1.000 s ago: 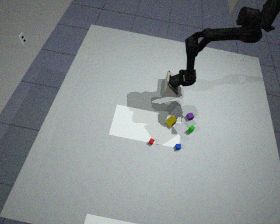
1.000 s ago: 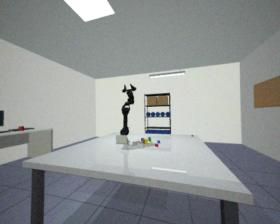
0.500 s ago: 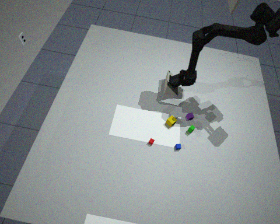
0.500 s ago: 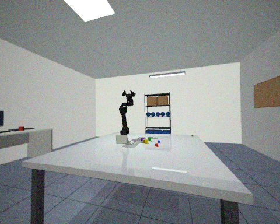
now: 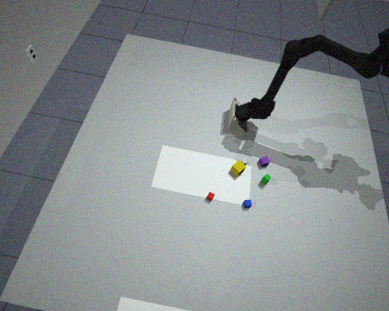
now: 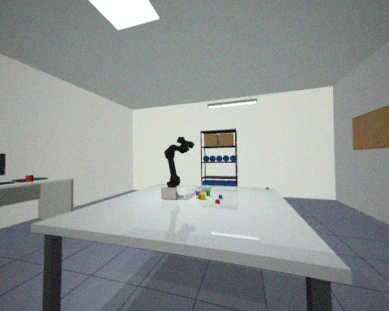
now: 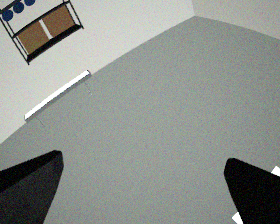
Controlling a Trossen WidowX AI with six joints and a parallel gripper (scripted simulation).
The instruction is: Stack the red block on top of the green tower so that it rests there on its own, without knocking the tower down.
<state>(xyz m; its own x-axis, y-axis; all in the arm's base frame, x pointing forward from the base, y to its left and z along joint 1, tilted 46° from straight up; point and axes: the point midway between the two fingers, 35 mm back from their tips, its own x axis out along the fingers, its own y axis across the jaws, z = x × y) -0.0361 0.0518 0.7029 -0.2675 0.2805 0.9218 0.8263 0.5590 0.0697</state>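
Now: the red block 67 cm to the right of my gripper tip, 51 cm below it and 40 cm ahead of it. Also, from my gripper tip: purple block (51 cm below, 45 cm to the right, 23 cm ahead); blue block (52 cm to the right, 51 cm below, 42 cm ahead); yellow block (56 cm to the right, 50 cm below, 27 cm ahead).
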